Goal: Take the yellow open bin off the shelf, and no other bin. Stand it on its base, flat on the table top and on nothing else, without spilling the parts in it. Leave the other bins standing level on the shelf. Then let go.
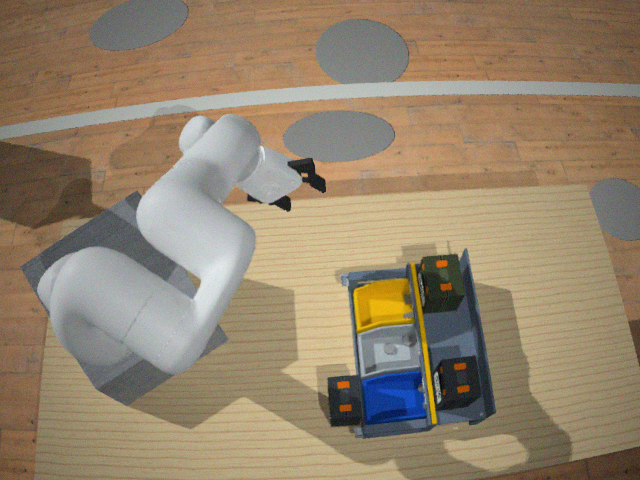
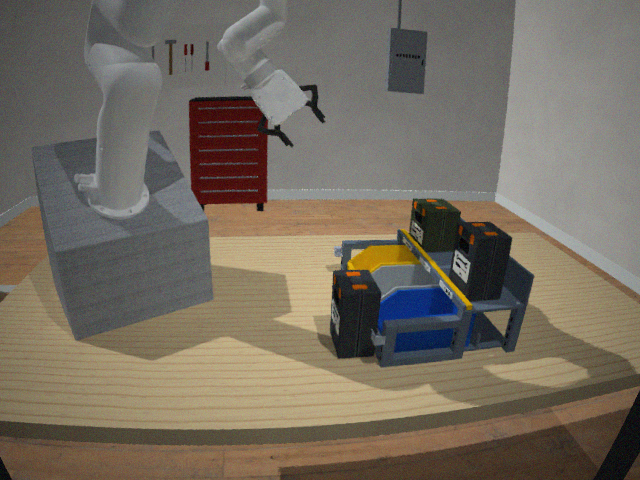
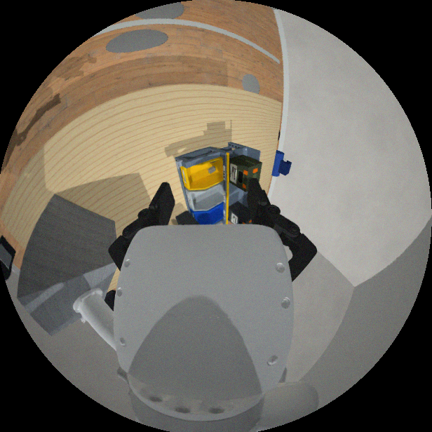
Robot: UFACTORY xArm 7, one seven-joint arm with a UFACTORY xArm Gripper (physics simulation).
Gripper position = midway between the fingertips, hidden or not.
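Note:
A black case (image 1: 345,409) (image 2: 355,305) is there for me to see, and so is a blue bin (image 1: 389,398) (image 2: 413,303). I can also see a yellow open bin (image 1: 381,303) (image 2: 373,257) (image 3: 195,177). My gripper (image 1: 306,195) is visible too.

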